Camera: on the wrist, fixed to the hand. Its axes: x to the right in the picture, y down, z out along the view.
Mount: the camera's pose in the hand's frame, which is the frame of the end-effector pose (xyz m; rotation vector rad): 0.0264 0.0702 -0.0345 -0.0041 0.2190 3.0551
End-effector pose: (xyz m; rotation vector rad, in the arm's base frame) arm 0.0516 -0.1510 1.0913 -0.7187 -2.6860 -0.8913
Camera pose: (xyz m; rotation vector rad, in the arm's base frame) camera 0.0670 -0.1131 1.1630 -2.3054 0.5542 0.2042
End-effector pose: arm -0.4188 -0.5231 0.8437 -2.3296 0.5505 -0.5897
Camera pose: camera -0.4320 -0.6026 0.8258 0.5266 2.5443 0.7139
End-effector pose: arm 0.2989 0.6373 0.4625 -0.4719 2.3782 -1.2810
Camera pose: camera 0.2517 0.6863 0.4157 2.2053 0.5464 0.4264
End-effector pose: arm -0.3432 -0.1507 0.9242 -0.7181 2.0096 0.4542
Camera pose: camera -0.4216 -0.1251 0.9211 -2.1768 -0.9817 -1.2350
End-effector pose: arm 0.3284 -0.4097 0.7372 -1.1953 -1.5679 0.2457
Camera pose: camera 0.3985 -0.3704 0.7184 2.1111 -1.5834 -1.5709
